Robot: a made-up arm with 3 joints. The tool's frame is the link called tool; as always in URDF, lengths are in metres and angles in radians. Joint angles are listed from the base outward. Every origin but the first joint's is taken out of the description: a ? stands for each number. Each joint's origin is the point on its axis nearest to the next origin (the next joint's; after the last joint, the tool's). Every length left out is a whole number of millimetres.
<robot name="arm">
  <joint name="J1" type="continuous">
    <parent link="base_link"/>
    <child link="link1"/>
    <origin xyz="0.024 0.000 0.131" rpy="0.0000 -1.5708 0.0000"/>
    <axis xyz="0 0 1"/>
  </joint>
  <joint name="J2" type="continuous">
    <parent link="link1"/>
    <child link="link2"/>
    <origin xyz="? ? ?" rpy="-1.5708 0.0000 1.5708"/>
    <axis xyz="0 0 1"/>
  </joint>
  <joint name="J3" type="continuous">
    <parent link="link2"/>
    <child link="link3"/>
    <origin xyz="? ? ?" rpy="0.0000 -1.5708 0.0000"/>
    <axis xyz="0 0 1"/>
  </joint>
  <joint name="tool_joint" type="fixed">
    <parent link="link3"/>
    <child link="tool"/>
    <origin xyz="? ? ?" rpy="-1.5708 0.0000 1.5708"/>
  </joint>
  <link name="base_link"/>
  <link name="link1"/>
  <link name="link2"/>
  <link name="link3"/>
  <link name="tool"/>
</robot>
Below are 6 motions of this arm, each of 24 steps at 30 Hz.
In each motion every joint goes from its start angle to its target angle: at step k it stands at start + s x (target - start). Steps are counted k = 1, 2, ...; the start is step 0. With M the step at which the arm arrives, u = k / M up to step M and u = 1 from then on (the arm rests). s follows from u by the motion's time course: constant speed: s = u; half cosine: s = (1 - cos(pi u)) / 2; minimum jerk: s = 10 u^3 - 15 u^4 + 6 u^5.
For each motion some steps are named. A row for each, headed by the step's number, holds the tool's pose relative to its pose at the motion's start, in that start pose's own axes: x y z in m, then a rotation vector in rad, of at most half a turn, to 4 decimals.
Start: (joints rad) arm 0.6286 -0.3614 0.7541
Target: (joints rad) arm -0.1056 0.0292 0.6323
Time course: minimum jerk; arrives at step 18
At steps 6, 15, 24:
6: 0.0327 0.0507 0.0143 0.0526 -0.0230 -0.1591
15: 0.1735 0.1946 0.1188 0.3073 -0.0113 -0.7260
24: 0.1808 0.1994 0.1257 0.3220 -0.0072 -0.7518

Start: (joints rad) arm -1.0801 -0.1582 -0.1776
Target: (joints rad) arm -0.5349 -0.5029 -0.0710
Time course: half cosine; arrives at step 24
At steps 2, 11, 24:
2: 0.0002 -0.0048 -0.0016 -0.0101 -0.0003 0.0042
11: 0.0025 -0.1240 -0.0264 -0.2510 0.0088 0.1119
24: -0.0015 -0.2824 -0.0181 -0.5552 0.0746 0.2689

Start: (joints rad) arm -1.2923 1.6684 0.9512
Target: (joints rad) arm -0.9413 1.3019 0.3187
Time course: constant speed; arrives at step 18
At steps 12, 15, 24:
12: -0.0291 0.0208 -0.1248 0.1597 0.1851 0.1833
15: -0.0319 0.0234 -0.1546 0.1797 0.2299 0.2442
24: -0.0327 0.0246 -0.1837 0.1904 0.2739 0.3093

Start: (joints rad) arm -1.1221 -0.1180 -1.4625
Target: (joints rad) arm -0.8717 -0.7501 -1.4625
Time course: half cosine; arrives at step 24
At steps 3, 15, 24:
3: 0.0016 -0.0094 0.0008 -0.0249 0.0012 -0.0068
15: 0.0108 -0.1637 0.0369 -0.4511 0.0576 -0.1166
24: 0.0057 -0.2278 0.0669 -0.6500 0.1071 -0.1617

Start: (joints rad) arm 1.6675 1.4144 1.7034
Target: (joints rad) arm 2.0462 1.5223 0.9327
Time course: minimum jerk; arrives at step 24
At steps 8, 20, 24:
8: -0.0411 -0.0049 -0.0257 -0.0220 0.0831 0.0126
20: -0.1748 -0.0289 -0.1252 -0.1091 0.3792 0.0126
24: -0.1805 -0.0301 -0.1301 -0.1130 0.3930 0.0109

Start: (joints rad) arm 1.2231 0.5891 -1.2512
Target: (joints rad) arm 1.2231 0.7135 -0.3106
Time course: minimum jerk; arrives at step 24
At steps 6, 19, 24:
6: 0.0145 0.0027 0.0056 0.0120 -0.0974 -0.0046
19: 0.0962 0.0111 0.0942 0.0872 -0.8789 -0.0828
24: 0.0990 0.0107 0.1033 0.0909 -0.9393 -0.0917

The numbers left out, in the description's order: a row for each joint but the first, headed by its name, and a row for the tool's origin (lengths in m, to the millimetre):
J2: -0.322 0.246 0.000
J3: -0.056 -0.090 0.000
tool: 0.154 0.057 0.000

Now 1 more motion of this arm.
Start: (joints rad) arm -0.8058 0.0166 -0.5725
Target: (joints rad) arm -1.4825 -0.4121 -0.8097
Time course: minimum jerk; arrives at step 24
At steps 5, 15, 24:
5: -0.0060 0.0173 0.0071 0.0214 0.0154 0.0471
15: -0.0776 0.1618 0.1095 0.1995 0.0990 0.5393
24: -0.1096 0.2030 0.1643 0.2523 0.0910 0.7433

